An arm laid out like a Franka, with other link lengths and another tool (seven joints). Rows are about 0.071 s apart.
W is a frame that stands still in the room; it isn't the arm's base.
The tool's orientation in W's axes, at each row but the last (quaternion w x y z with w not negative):
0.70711, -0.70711, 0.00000, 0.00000
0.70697, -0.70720, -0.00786, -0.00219
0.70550, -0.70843, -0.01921, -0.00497
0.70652, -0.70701, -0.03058, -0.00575
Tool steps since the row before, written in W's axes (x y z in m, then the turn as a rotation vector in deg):
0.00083, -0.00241, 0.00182, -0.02, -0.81, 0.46
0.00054, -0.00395, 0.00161, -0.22, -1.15, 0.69
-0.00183, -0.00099, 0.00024, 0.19, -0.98, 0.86
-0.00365, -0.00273, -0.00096, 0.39, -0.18, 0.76
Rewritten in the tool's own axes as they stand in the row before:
0.00083, -0.00182, -0.00241, -0.02, -0.46, -0.81
0.00053, -0.00160, -0.00395, -0.22, -0.69, -1.15
-0.00184, -0.00030, -0.00095, 0.20, -0.85, -0.99
-0.00379, 0.00077, -0.00260, 0.42, -0.74, -0.19

